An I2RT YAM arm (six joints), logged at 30 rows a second.
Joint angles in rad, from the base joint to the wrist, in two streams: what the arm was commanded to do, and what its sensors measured. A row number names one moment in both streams.
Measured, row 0:
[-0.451, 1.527, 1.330, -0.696, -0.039, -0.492]
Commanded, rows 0 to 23:
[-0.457, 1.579, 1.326, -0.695, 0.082, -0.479]
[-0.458, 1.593, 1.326, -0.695, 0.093, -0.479]
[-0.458, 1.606, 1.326, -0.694, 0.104, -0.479]
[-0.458, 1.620, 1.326, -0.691, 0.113, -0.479]
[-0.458, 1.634, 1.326, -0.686, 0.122, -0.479]
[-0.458, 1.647, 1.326, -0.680, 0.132, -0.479]
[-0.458, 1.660, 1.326, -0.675, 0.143, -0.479]
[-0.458, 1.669, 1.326, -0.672, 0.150, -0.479]
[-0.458, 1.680, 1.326, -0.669, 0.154, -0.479]
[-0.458, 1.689, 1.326, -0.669, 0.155, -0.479]
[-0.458, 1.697, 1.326, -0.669, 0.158, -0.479]
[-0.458, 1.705, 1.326, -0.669, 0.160, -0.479]
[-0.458, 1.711, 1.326, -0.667, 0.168, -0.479]
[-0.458, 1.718, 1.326, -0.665, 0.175, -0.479]
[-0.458, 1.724, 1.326, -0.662, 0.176, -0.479]
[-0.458, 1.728, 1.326, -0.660, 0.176, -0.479]
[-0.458, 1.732, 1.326, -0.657, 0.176, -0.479]
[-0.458, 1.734, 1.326, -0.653, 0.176, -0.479]
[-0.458, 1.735, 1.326, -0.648, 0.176, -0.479]
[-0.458, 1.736, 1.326, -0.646, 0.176, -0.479]
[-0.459, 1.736, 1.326, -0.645, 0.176, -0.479]
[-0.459, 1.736, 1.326, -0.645, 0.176, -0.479]
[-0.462, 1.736, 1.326, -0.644, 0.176, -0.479]
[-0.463, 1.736, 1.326, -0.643, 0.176, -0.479]
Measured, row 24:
[-0.457, 1.728, 1.330, -0.646, 0.163, -0.492]
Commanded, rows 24 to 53:
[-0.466, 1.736, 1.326, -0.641, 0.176, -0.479]
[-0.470, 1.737, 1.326, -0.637, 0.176, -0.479]
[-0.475, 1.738, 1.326, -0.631, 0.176, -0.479]
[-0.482, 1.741, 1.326, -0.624, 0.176, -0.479]
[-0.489, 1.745, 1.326, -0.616, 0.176, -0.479]
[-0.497, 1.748, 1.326, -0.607, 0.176, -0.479]
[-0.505, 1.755, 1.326, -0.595, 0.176, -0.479]
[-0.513, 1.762, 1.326, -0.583, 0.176, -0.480]
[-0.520, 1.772, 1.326, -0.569, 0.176, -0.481]
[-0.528, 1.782, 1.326, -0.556, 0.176, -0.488]
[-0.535, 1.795, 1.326, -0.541, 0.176, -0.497]
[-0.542, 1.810, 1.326, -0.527, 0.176, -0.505]
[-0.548, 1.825, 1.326, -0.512, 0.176, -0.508]
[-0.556, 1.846, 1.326, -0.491, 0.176, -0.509]
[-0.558, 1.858, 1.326, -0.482, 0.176, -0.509]
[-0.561, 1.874, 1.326, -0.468, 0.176, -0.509]
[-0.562, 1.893, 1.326, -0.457, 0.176, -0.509]
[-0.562, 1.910, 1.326, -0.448, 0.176, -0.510]
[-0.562, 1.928, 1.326, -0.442, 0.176, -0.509]
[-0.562, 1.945, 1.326, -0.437, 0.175, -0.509]
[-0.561, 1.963, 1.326, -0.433, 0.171, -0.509]
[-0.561, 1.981, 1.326, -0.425, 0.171, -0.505]
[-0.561, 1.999, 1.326, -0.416, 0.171, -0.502]
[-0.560, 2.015, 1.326, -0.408, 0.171, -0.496]
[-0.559, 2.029, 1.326, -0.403, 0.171, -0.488]
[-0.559, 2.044, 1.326, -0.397, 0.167, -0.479]
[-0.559, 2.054, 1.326, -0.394, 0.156, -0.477]
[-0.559, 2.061, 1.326, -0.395, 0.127, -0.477]
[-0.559, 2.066, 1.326, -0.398, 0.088, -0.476]
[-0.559, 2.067, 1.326, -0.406, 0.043, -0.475]
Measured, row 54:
[-0.564, 2.039, 1.330, -0.392, 0.157, -0.494]
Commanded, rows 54 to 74:
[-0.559, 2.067, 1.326, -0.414, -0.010, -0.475]
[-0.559, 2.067, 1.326, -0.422, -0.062, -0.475]
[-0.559, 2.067, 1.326, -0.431, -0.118, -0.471]
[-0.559, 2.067, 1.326, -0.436, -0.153, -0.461]
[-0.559, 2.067, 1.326, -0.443, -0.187, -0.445]
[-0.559, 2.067, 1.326, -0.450, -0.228, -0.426]
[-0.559, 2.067, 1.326, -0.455, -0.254, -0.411]
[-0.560, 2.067, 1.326, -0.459, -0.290, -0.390]
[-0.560, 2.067, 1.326, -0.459, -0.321, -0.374]
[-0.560, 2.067, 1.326, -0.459, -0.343, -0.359]
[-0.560, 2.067, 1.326, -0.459, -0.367, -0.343]
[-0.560, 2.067, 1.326, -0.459, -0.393, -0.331]
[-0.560, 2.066, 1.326, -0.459, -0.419, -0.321]
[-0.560, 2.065, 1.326, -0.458, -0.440, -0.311]
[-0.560, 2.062, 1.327, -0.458, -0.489, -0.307]
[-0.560, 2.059, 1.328, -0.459, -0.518, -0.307]
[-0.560, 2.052, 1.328, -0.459, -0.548, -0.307]
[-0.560, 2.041, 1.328, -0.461, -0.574, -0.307]
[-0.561, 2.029, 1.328, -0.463, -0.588, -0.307]
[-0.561, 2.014, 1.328, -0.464, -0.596, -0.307]
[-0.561, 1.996, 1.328, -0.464, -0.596, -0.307]
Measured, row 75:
[-0.600, 2.036, 1.336, -0.442, -0.369, -0.333]
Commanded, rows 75 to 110:
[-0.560, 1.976, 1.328, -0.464, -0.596, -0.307]
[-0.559, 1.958, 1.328, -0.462, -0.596, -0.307]
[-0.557, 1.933, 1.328, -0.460, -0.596, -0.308]
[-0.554, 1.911, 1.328, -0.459, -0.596, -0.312]
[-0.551, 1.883, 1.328, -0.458, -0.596, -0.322]
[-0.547, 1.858, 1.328, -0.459, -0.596, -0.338]
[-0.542, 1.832, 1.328, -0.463, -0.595, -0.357]
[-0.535, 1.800, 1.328, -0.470, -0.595, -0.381]
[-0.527, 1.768, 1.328, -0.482, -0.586, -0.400]
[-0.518, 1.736, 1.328, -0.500, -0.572, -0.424]
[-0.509, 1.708, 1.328, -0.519, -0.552, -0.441]
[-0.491, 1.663, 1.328, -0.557, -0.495, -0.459]
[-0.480, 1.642, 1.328, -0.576, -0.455, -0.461]
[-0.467, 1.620, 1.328, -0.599, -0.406, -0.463]
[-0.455, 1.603, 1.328, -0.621, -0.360, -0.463]
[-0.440, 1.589, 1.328, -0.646, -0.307, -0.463]
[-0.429, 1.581, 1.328, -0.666, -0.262, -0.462]
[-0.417, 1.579, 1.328, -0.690, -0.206, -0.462]
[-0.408, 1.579, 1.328, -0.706, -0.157, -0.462]
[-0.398, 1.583, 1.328, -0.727, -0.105, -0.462]
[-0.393, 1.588, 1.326, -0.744, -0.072, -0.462]
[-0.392, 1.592, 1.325, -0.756, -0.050, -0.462]
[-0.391, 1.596, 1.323, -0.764, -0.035, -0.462]
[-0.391, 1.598, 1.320, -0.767, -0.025, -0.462]
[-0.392, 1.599, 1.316, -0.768, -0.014, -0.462]
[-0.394, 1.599, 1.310, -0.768, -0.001, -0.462]
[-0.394, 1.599, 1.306, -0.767, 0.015, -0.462]
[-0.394, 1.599, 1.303, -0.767, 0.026, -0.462]
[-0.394, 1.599, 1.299, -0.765, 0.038, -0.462]
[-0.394, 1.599, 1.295, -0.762, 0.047, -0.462]
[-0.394, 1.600, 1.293, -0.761, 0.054, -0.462]
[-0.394, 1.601, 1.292, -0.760, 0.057, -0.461]
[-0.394, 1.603, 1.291, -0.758, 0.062, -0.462]
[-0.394, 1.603, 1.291, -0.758, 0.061, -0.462]
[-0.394, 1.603, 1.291, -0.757, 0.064, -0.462]
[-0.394, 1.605, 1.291, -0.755, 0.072, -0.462]
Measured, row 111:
[-0.395, 1.597, 1.298, -0.758, 0.036, -0.452]
